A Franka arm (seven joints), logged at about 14 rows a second.
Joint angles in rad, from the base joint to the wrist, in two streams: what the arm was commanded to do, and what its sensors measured. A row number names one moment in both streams.
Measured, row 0:
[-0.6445 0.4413 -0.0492 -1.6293 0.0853 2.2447 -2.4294]
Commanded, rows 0 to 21:
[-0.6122 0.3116 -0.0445 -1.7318 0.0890 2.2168 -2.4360]
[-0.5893 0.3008 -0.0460 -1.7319 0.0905 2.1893 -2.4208]
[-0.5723 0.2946 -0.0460 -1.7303 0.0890 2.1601 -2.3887]
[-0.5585 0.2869 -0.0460 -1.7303 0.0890 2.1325 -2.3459]
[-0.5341 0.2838 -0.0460 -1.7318 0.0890 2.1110 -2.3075]
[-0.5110 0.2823 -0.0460 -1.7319 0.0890 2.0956 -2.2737]
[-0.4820 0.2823 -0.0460 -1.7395 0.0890 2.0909 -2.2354]
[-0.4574 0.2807 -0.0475 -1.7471 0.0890 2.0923 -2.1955]
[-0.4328 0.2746 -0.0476 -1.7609 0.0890 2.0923 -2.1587]
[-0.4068 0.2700 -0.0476 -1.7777 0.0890 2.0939 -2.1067]
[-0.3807 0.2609 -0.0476 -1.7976 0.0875 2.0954 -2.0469]
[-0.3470 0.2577 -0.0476 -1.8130 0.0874 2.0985 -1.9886]
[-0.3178 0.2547 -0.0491 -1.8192 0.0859 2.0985 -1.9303]
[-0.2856 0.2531 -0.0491 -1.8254 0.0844 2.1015 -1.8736]
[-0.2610 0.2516 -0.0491 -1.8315 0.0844 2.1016 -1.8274]
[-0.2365 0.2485 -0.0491 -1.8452 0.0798 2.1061 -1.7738]
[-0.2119 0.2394 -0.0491 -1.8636 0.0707 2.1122 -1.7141]
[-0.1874 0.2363 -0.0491 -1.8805 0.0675 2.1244 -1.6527]
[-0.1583 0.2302 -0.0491 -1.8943 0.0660 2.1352 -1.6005]
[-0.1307 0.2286 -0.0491 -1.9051 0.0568 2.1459 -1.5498]
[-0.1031 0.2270 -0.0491 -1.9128 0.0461 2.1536 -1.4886]
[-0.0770 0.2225 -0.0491 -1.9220 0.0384 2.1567 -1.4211]
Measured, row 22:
[-0.1296 0.2693 -0.0388 -1.8567 0.0671 2.1246 -1.5406]
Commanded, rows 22 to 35:
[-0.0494 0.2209 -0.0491 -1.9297 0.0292 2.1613 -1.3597]
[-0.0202 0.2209 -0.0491 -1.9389 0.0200 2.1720 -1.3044]
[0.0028 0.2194 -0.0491 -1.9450 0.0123 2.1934 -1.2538]
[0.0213 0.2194 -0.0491 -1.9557 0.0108 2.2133 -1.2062]
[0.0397 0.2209 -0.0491 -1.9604 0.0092 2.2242 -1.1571]
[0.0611 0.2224 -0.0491 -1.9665 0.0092 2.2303 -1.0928]
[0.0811 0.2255 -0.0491 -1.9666 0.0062 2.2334 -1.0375]
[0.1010 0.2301 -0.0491 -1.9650 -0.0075 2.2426 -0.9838]
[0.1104 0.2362 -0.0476 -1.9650 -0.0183 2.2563 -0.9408]
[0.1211 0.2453 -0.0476 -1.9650 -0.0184 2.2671 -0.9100]
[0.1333 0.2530 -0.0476 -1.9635 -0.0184 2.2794 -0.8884]
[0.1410 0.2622 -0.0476 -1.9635 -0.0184 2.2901 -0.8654]
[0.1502 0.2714 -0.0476 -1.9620 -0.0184 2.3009 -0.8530]
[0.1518 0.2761 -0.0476 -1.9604 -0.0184 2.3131 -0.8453]
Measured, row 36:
[0.1343 0.2704 -0.0390 -1.9429 0.0002 2.2688 -0.8903]
